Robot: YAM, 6 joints.
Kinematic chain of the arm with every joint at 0, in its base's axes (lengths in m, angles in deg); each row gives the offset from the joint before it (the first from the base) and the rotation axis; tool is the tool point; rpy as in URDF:
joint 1: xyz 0 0 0.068 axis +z
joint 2: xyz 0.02 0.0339 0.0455 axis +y
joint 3: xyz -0.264 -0.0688 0 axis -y
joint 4: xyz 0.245 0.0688 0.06 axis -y
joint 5: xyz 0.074 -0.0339 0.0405 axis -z
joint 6: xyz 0.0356 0 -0.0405 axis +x
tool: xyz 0 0 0 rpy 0 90 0
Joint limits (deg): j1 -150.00..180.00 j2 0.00..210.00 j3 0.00..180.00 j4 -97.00..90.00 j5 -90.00..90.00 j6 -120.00..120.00
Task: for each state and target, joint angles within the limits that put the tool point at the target. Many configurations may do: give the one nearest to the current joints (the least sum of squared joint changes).
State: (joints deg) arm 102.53 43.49 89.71 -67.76 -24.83 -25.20
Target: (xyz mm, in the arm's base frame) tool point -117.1 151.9 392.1
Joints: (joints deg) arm 122.73 63.65 79.04 -65.33 -27.38 -25.20
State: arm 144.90 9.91 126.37 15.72 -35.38 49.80
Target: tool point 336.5 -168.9 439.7
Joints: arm 156.97 0.00 100.83 4.63 -41.95 49.80
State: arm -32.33 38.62 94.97 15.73 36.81 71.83
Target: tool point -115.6 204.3 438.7
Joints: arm -67.54 0.00 86.43 -32.31 53.93 71.83
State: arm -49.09 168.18 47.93 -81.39 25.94 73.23
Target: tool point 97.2 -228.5 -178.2
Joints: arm -63.10 178.41 87.26 -58.76 27.98 73.23
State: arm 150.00 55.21 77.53 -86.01 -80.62 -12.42
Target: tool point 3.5 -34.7 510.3
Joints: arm 165.30 44.04 103.23 -77.63 -66.62 -12.42
